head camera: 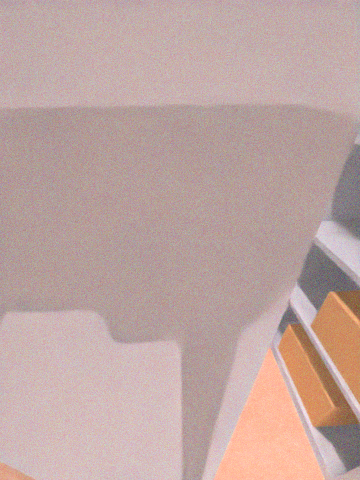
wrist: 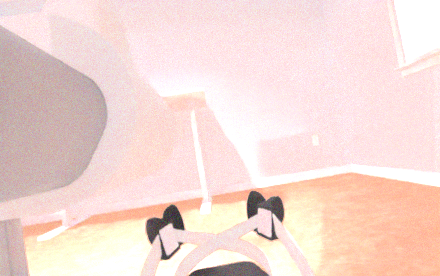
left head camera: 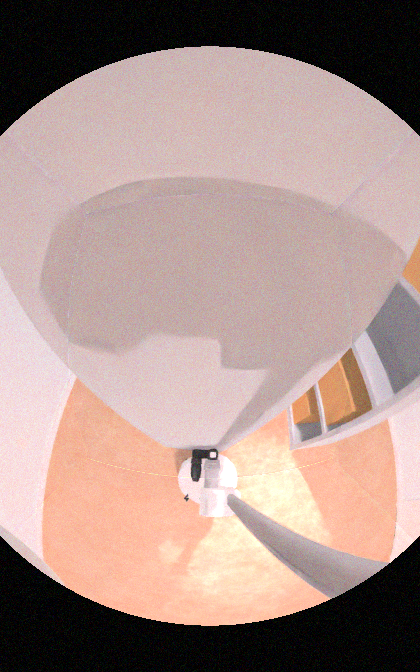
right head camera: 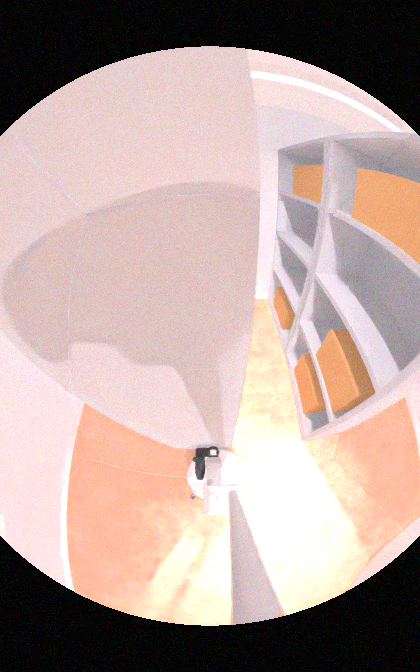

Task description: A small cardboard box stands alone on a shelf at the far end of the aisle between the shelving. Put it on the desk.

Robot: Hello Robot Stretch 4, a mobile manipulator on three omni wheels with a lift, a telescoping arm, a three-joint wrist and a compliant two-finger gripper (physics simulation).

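Places are measured from the robot's base along level axes (x ahead, y left, z up), in metres.
Where they show: gripper, between the fingertips: [wrist: 215, 213].
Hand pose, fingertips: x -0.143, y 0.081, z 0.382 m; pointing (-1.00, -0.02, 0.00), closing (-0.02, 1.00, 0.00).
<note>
After its pixels a point has its place.
My gripper [wrist: 215, 213] {x -0.143, y 0.081, z 0.382 m} is open in the wrist view, with its two dark fingertips wide apart and no object between them. Pale floor and wall show beyond them. A white leg [wrist: 199, 155] {x -2.222, y -0.031, z 0.412 m}, seemingly of the desk, stands against the far wall in the wrist view. The desk top is washed out there and hard to tell. The small lone cardboard box does not show in these views. Grey shelving [head camera: 341, 246] {x 0.838, y -0.790, z 0.963 m} [left head camera: 369, 367] [right head camera: 327, 170] stands at the right of the head views, and the aisle floor [right head camera: 265, 360] runs beside it.
A large, pale, shadowed panel [head camera: 150, 225] {x 0.218, y 0.012, z 1.458 m} [left head camera: 200, 280] [right head camera: 165, 270] fills much of the head views close by. Large orange-brown boxes [head camera: 312, 372] {x 0.596, y -0.737, z 0.305 m} [left head camera: 337, 392] [right head camera: 340, 365] sit in the shelving. A bright window [wrist: 425, 30] {x -1.413, y 1.497, z 0.955 m} is at the wrist view's upper right.
</note>
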